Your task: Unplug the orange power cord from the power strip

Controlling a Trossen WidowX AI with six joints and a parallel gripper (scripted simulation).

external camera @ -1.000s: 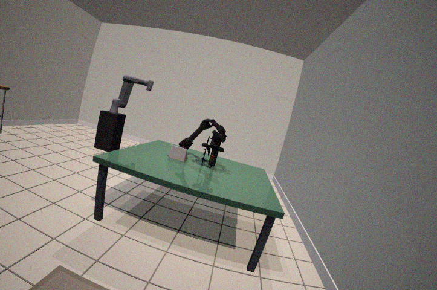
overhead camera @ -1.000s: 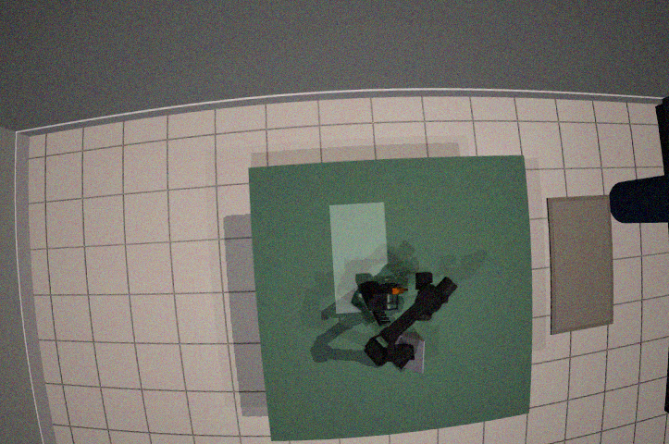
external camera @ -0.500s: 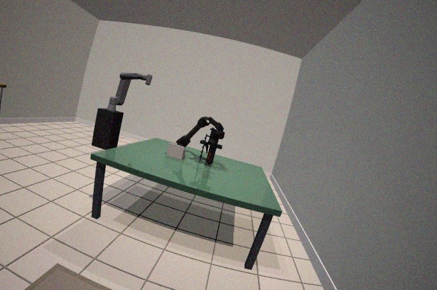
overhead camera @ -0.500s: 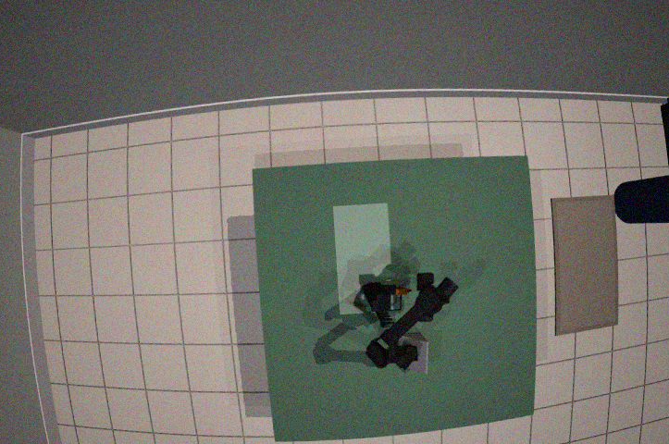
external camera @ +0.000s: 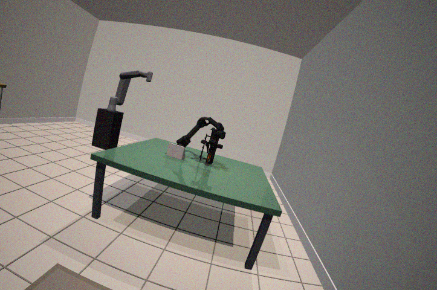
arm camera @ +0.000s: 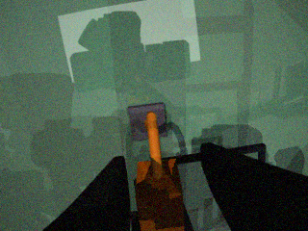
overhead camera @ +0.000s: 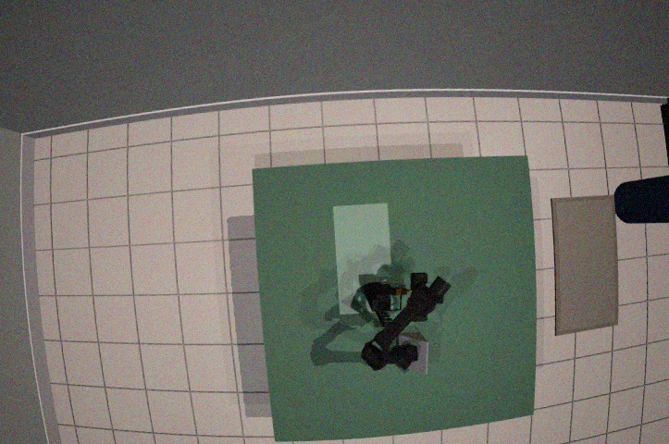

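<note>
Right now the orange plug is 70 mm to the left of my gripper tip and 20 mm below it.
</note>
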